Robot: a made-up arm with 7 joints.
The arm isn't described. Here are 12 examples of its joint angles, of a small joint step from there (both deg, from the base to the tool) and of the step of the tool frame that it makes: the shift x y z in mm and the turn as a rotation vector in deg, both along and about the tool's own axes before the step.
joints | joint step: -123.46 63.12 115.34 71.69 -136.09 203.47 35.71 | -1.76 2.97 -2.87 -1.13 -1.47 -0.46 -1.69
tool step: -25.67 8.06 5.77 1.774 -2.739 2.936
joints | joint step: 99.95 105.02 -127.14 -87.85 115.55 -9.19 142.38 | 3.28 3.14 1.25 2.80 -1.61 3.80 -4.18
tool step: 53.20 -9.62 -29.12 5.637 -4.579 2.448
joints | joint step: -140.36 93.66 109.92 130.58 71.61 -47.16 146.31 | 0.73 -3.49 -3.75 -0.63 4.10 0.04 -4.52
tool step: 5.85 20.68 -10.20 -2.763 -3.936 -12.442
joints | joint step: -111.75 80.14 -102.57 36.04 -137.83 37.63 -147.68 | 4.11 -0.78 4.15 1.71 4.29 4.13 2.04
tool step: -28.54 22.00 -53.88 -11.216 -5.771 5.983
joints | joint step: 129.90 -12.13 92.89 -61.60 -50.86 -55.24 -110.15 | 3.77 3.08 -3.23 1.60 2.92 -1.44 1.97
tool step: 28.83 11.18 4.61 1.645 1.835 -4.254
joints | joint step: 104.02 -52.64 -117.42 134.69 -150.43 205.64 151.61 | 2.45 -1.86 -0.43 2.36 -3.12 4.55 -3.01
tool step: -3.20 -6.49 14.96 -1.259 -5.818 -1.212
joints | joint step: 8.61 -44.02 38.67 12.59 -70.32 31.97 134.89 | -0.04 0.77 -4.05 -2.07 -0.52 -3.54 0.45
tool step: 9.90 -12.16 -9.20 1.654 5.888 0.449
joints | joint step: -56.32 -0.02 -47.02 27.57 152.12 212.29 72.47 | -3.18 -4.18 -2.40 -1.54 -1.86 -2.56 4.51
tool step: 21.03 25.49 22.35 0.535 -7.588 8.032
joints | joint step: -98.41 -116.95 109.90 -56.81 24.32 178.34 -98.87 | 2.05 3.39 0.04 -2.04 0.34 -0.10 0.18
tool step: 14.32 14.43 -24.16 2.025 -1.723 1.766
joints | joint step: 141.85 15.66 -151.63 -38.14 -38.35 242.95 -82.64 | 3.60 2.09 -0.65 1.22 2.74 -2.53 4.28
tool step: 17.33 25.59 -1.55 5.843 -3.994 0.291
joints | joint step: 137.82 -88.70 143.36 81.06 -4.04 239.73 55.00 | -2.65 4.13 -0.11 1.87 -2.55 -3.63 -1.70
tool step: -13.06 -22.54 -9.97 -3.947 -6.786 4.724
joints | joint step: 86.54 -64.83 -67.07 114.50 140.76 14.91 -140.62 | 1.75 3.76 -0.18 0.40 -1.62 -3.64 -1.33
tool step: 24.10 -3.40 10.91 3.583 5.689 -1.421
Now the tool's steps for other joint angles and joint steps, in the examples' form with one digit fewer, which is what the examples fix.
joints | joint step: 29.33 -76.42 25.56 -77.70 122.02 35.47 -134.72 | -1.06 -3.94 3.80 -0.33 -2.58 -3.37 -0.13
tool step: -5.8 16.4 -48.8 1.65 -3.81 -2.45
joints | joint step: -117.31 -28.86 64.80 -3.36 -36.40 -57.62 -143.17 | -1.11 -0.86 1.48 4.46 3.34 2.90 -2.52
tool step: -14.3 25.4 15.6 0.08 1.46 -6.61
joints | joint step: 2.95 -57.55 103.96 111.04 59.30 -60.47 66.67 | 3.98 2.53 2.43 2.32 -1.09 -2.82 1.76
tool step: 28.7 -23.8 20.4 -8.13 -4.38 7.14
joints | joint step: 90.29 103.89 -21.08 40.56 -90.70 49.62 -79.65 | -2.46 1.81 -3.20 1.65 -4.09 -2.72 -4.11
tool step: -9.2 7.4 -10.2 2.53 -5.77 -8.73
